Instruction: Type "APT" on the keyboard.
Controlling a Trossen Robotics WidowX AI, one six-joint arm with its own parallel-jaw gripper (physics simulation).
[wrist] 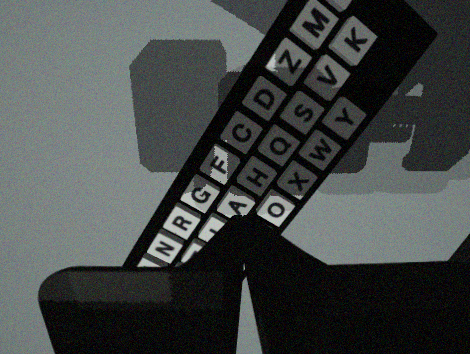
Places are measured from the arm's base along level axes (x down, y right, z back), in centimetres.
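Where they show: gripper, between the fingertips: (242,225).
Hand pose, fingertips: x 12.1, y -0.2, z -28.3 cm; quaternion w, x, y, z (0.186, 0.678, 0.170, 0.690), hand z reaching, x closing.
Note:
After its pixels a point has its place.
The black keyboard (407,37) @(x 15.0, y 10.6, z -25.4 cm) runs slantwise from upper right to lower left in the wrist view, with light, lettered keys in three rows. My gripper (242,225) @(x 12.1, y -0.2, z -28.3 cm) is shut and empty, its dark tips at the lower centre. The tips overlap the lower edge of the A key (235,204) @(x 14.5, y -0.4, z -28.3 cm) in the view; whether they touch it I cannot tell. The H key (256,177) @(x 14.5, y 1.4, z -28.2 cm) is above the A key, and the O key (275,209) @(x 14.5, y 0.4, z -26.3 cm) is just right of the tips. The fingers hide part of the keyboard's lower end. No P or T key can be read.
Near A are the G key (200,195) @(x 14.5, y -0.8, z -30.1 cm), the R key (181,223) @(x 14.5, y -2.7, z -30.3 cm), the N key (164,247) @(x 14.5, y -4.5, z -30.4 cm) and the X key (298,179) @(x 14.5, y 2.3, z -26.2 cm). A partly covered key (211,228) @(x 14.5, y -2.2, z -28.7 cm) sits below left of A. Dark shadows of the arm fall across the grey table (60,150) @(x 16.2, y -2.9, z -37.8 cm) and several keys.

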